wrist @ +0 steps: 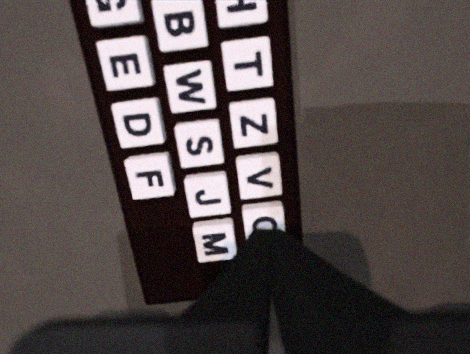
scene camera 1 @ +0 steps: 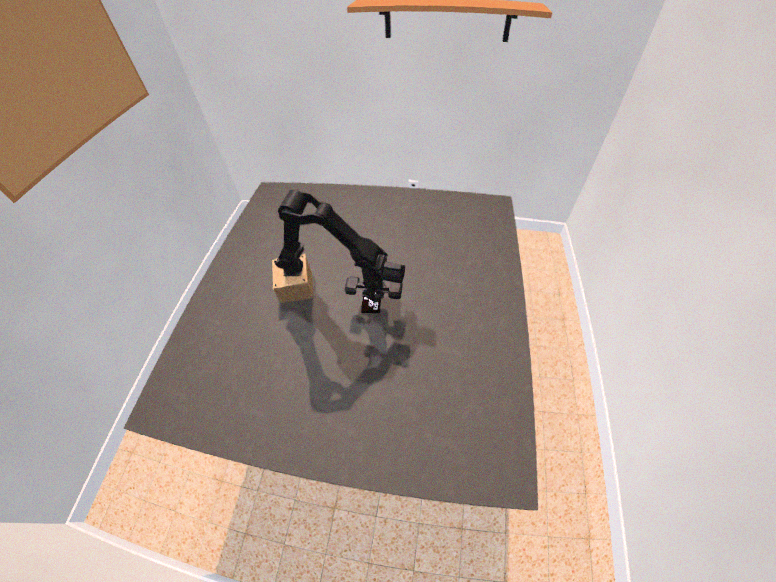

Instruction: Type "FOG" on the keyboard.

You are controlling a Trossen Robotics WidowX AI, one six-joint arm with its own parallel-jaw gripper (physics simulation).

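Frame: origin at the arm's base, x ahead, y left, z up, level; centimetres.
Where they show: gripper, fingertip midpoint: (wrist: 266, 241) (scene camera 1: 375, 301); arm's base at its link origin: (scene camera 1: 293, 268).
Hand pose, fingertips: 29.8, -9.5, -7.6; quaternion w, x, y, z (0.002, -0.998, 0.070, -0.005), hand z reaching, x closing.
Things, the pixels of their top centre, and the offset from my fingertips, as dx, dy, dz. "*": a spot on its surface instead. Level surfaces: height alone.
- dark keyboard at its top centre: (wrist: 182, 39) (scene camera 1: 372, 288) -1.5, +6.5, -0.9
- F key at its top centre: (wrist: 149, 178) -3.5, +2.5, -0.9
- G key at a spot on its surface: (wrist: 115, 11) * -3.3, +7.6, -0.9
- O key at its top centre: (wrist: 264, 226) +0.0, +0.0, -0.9
- dark table top at its surface level: dz -2.7
- J at its top centre: (wrist: 207, 197) -1.7, +1.5, -0.9
- V at its top centre: (wrist: 259, 178) +0.1, +1.9, -0.9
A dark keyboard (scene camera 1: 367, 310) (wrist: 165, 260) with white letter keys lies on the dark table, partly hidden by the arm in the scene view. In the wrist view the F key (wrist: 150, 177) ends the left column, and part of the G key (wrist: 115, 11) shows at the top left. The O key (wrist: 263, 215) ends the right column, and its lower part is hidden behind the fingertips. My gripper (scene camera 1: 373, 296) (wrist: 266, 241) is shut and empty, pointing down with its tips over the O key; whether they touch it cannot be told.
The dark table top (scene camera 1: 451, 407) spreads around the keyboard. The arm's wooden base block (scene camera 1: 293, 290) stands to the left of the keyboard. Other keys, such as M (wrist: 215, 242), J (wrist: 207, 195) and V (wrist: 259, 176), sit close to the fingertips. An orange shelf (scene camera 1: 448, 7) hangs on the back wall.
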